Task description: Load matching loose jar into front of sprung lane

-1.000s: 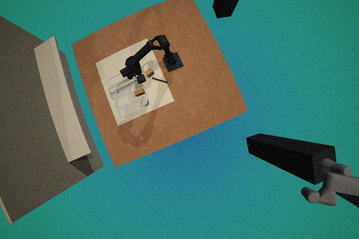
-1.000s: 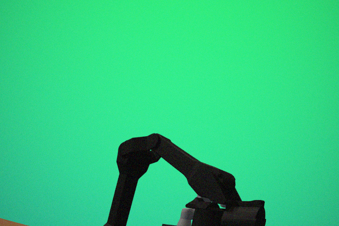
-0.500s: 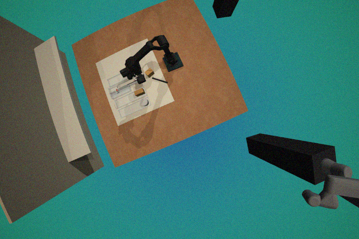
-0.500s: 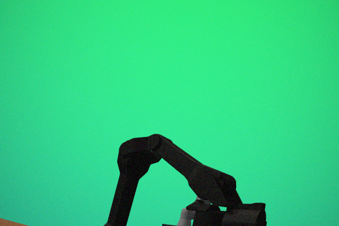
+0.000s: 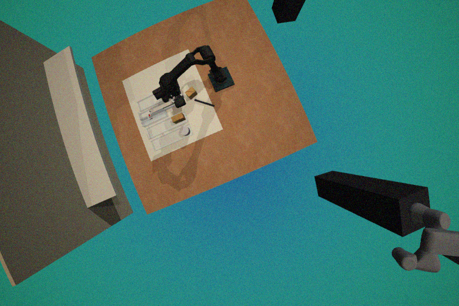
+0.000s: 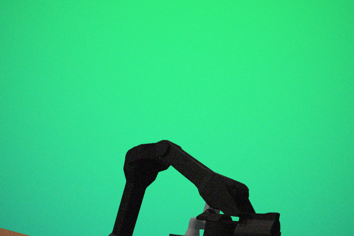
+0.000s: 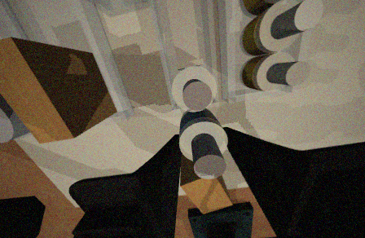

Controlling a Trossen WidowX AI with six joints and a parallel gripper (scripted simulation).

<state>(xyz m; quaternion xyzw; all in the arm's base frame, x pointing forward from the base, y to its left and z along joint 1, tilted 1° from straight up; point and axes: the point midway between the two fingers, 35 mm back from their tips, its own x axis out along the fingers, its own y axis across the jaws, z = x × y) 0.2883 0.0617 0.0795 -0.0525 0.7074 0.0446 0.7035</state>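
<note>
Right now my gripper tip is 10 cm short of the pale mat and 6 cm above it. Also, from my gripper tip: dark rod 14 cm behind, 7 cm to the left, 5 cm below.
</note>
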